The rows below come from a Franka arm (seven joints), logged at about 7 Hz.
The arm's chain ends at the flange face. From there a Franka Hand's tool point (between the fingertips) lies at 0.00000 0.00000 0.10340 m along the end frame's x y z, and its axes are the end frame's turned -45 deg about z.
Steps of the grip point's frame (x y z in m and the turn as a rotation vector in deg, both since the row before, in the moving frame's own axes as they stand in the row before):
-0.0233 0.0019 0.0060 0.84 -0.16 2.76
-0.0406 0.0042 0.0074 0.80 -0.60 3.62
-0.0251 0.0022 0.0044 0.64 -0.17 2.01
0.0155 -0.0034 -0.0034 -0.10 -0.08 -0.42
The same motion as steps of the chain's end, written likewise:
-0.0139 0.0187 0.0060 0.48 -0.71 2.76
-0.0240 0.0320 0.0074 0.14 -0.99 3.62
-0.0152 0.0199 0.0044 0.33 -0.57 2.01
0.0085 -0.0136 -0.0034 -0.13 0.01 -0.42

